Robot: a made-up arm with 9 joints.
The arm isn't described. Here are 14 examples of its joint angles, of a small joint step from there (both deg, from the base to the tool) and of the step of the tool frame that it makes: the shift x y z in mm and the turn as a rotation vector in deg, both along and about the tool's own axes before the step.
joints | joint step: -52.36 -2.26 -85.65 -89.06 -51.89 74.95 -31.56 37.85 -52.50 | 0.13 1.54 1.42 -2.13 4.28 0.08 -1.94 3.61 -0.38
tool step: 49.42 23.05 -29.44 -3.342 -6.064 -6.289
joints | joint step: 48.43 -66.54 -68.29 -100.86 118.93 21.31 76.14 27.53 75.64 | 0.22 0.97 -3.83 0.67 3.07 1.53 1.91 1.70 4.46
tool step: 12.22 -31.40 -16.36 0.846 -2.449 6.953
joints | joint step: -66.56 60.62 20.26 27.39 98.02 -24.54 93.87 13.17 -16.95 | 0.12 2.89 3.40 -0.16 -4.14 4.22 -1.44 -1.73 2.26
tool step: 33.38 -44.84 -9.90 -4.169 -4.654 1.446
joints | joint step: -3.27 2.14 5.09 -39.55 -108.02 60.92 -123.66 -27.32 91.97 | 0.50 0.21 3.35 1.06 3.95 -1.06 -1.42 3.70 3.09
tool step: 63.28 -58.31 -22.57 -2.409 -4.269 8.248
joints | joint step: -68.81 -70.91 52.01 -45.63 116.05 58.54 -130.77 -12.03 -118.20 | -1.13 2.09 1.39 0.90 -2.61 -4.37 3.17 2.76 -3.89
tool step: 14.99 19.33 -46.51 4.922 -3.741 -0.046
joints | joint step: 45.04 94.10 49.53 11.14 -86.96 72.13 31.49 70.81 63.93 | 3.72 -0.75 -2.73 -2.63 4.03 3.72 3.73 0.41 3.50
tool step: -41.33 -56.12 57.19 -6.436 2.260 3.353
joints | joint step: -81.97 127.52 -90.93 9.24 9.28 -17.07 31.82 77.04 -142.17 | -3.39 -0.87 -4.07 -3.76 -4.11 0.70 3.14 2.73 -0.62
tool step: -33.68 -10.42 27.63 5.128 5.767 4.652
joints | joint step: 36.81 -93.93 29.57 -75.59 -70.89 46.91 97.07 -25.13 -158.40 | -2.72 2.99 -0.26 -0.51 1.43 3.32 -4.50 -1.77 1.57
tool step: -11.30 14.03 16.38 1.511 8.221 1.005
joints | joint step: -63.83 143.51 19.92 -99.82 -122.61 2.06 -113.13 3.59 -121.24 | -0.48 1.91 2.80 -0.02 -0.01 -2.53 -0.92 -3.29 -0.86
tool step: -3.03 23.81 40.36 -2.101 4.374 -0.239
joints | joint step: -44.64 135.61 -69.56 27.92 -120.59 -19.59 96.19 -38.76 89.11 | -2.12 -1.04 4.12 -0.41 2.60 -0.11 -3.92 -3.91 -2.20
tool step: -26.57 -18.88 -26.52 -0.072 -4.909 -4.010
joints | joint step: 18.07 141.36 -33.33 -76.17 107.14 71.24 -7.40 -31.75 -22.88 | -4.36 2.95 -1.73 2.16 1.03 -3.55 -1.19 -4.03 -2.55
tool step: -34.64 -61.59 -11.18 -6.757 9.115 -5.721
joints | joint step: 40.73 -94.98 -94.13 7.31 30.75 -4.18 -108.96 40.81 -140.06 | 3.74 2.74 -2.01 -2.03 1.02 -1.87 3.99 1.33 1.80
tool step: -1.00 -2.07 -18.87 4.216 -0.153 3.517
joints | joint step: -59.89 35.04 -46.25 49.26 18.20 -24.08 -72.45 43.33 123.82 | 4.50 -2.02 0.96 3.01 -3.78 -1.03 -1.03 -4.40 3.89
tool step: 101.18 -36.75 -71.52 -0.272 -12.483 3.545
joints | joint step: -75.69 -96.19 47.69 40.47 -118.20 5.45 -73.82 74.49 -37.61 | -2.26 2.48 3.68 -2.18 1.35 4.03 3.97 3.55 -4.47
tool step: -22.72 -3.24 -1.79 -3.039 1.335 -0.109
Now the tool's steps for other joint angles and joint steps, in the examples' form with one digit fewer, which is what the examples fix.
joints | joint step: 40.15 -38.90 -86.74 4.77 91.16 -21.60 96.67 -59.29 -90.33 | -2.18 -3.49 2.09 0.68 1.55 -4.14 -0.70 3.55 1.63
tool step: -50.1 13.4 -32.0 1.86 2.38 -1.36
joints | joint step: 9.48 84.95 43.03 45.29 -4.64 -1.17 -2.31 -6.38 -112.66 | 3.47 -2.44 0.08 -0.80 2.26 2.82 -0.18 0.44 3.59
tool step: -8.0 -2.4 -14.8 1.43 4.67 2.37
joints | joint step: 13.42 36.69 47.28 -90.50 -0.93 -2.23 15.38 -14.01 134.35 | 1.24 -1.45 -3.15 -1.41 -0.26 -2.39 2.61 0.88 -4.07
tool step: -9.6 -22.4 -22.2 4.63 -0.28 -1.27
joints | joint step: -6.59 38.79 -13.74 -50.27 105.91 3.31 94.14 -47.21 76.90 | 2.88 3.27 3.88 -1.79 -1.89 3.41 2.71 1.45 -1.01
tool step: 8.8 -33.3 2.2 0.12 1.45 3.38
